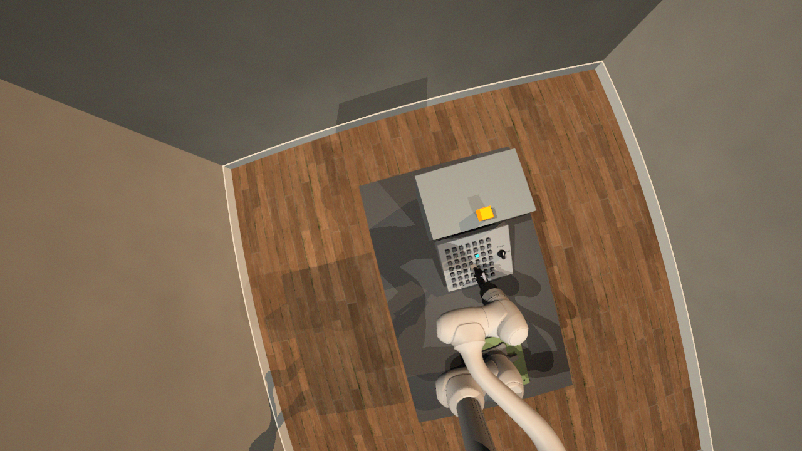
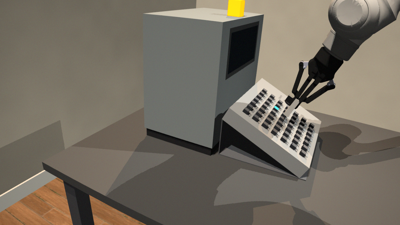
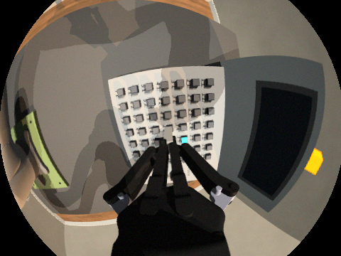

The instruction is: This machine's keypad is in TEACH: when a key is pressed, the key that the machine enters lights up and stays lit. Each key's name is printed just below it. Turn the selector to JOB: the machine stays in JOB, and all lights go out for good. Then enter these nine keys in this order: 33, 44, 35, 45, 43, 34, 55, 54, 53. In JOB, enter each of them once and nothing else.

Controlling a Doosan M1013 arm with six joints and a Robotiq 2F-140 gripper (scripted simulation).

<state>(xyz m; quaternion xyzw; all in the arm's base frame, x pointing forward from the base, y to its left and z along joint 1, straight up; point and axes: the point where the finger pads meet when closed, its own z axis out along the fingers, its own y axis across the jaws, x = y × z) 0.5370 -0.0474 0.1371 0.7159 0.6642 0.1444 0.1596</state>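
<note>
Right now my hand is 160 mm to the left of the black selector knob, 40 mm above it and 20 mm short of it. The rest, counted from my hand: sloped grey keypad 90 mm below, 50 mm to the right, 40 mm ahead.
</note>
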